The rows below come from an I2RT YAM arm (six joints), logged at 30 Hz.
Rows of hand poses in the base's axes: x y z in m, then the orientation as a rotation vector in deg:
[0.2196, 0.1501, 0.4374, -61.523, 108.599, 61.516]
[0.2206, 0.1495, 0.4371, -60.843, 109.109, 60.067]
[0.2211, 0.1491, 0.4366, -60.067, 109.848, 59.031]
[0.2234, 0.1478, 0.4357, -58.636, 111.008, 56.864]
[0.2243, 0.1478, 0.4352, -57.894, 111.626, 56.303]
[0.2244, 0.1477, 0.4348, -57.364, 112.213, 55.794]
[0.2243, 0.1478, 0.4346, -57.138, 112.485, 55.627]
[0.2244, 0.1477, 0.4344, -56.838, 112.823, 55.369]
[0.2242, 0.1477, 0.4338, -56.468, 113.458, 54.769]
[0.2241, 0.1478, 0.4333, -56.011, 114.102, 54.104]
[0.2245, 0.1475, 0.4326, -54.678, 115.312, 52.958]
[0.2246, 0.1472, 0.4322, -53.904, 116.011, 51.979]
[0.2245, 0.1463, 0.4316, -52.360, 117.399, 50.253]
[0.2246, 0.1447, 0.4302, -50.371, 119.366, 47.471]
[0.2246, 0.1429, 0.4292, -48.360, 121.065, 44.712]
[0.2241, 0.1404, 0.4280, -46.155, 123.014, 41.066]
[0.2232, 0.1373, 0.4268, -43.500, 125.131, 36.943]
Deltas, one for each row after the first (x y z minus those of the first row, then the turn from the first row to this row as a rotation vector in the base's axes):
[0.0010, -0.0006, -0.0003, -0.627, -0.413, -1.112]
[0.0015, -0.0010, -0.0008, -1.177, -0.411, -2.133]
[0.0038, -0.0023, -0.0017, -2.204, -0.673, -4.102]
[0.0047, -0.0023, -0.0022, -2.506, -0.473, -4.889]
[0.0048, -0.0024, -0.0026, -2.855, -0.280, -5.501]
[0.0047, -0.0023, -0.0028, -2.995, -0.153, -5.742]
[0.0048, -0.0024, -0.0030, -3.184, -0.021, -6.074]
[0.0046, -0.0024, -0.0036, -3.669, 0.150, -6.607]
[0.0045, -0.0023, -0.0041, -4.155, 0.304, -7.225]
[0.0049, -0.0026, -0.0048, -4.843, 0.707, -8.674]
[0.0050, -0.0029, -0.0052, -5.388, 0.780, -9.638]
[0.0049, -0.0038, -0.0058, -6.382, 1.064, -11.458]
[0.0050, -0.0054, -0.0072, -8.055, 1.322, -14.006]
[0.0050, -0.0072, -0.0082, -9.593, 1.454, -16.530]
[0.0045, -0.0097, -0.0094, -11.678, 1.428, -19.511]
[0.0036, -0.0128, -0.0106, -13.999, 1.464, -22.950]

